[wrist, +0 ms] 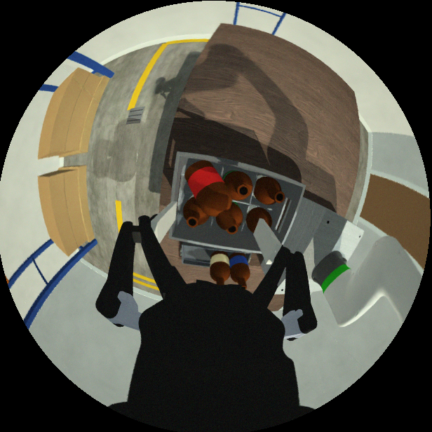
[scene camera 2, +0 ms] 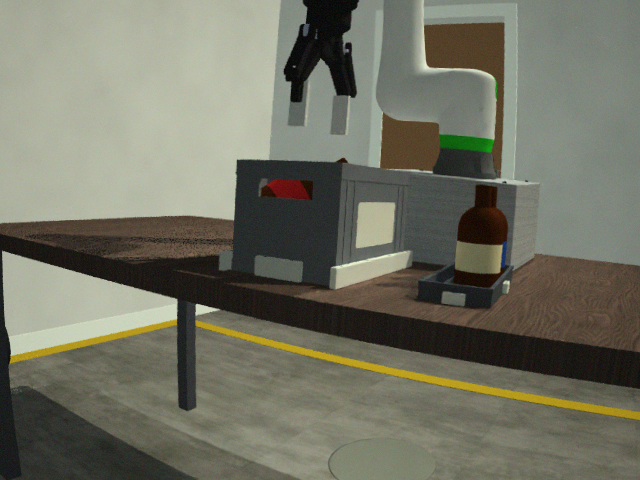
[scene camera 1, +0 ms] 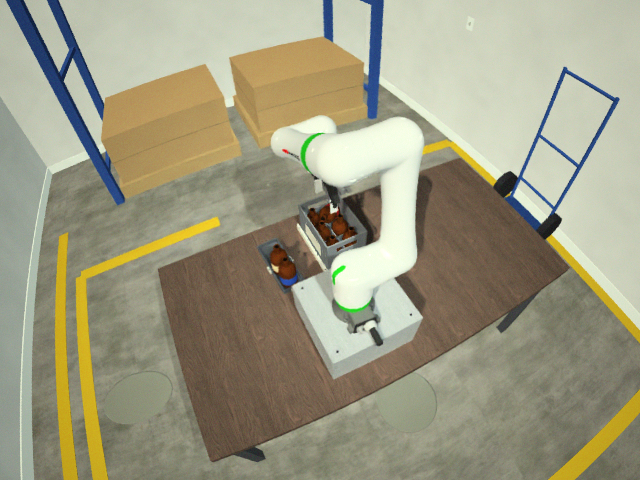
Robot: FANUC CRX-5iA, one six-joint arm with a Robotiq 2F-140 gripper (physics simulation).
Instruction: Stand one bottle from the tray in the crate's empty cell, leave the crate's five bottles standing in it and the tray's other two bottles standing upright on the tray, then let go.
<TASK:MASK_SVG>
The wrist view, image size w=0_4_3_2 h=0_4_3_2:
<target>my gripper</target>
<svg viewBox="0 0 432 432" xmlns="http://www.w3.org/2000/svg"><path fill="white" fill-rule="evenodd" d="M123 222L112 252L107 280L97 296L95 307L114 325L126 325L140 330L140 349L135 360L126 402L128 411L135 420L179 432L248 432L294 419L299 412L294 363L283 351L283 339L297 339L317 325L311 306L302 252L290 252L281 244L264 219L259 218L253 235L265 263L271 266L254 292L245 290L239 284L217 285L198 279L196 283L185 283L175 266L171 266L159 244L175 221L177 201L171 201L150 218L147 215L140 215L138 225L133 225L130 221ZM285 268L283 316L280 320L266 307L278 287L278 281ZM135 243L141 243L147 264L163 298L142 313L137 311L137 303L133 298Z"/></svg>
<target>red-label bottle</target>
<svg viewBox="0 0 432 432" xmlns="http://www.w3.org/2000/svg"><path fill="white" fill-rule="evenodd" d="M192 163L185 171L184 178L199 207L206 215L217 216L224 230L234 227L236 223L229 213L231 193L217 173L217 170L215 170L210 161L201 160Z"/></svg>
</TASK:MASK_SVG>
